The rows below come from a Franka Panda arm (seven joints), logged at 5 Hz.
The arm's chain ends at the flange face. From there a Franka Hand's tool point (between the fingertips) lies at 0.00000 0.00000 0.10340 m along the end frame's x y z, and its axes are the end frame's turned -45 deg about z.
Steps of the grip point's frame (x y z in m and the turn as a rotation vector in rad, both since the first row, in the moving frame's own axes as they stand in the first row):
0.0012 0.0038 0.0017 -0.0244 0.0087 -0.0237
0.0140 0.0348 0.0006 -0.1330 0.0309 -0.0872
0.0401 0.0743 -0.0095 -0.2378 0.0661 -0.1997
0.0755 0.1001 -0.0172 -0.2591 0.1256 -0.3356
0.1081 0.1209 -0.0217 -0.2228 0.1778 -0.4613
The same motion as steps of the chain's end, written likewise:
0.0011 0.0007 0.0017 -0.0111 0.0234 -0.0237
0.0223 0.0078 0.0016 -0.0722 0.1159 -0.0872
0.0578 0.0140 -0.0064 -0.1214 0.2149 -0.1997
0.0953 0.0126 -0.0130 -0.0944 0.2720 -0.3356
0.1333 0.0125 -0.0176 -0.0318 0.2833 -0.4613

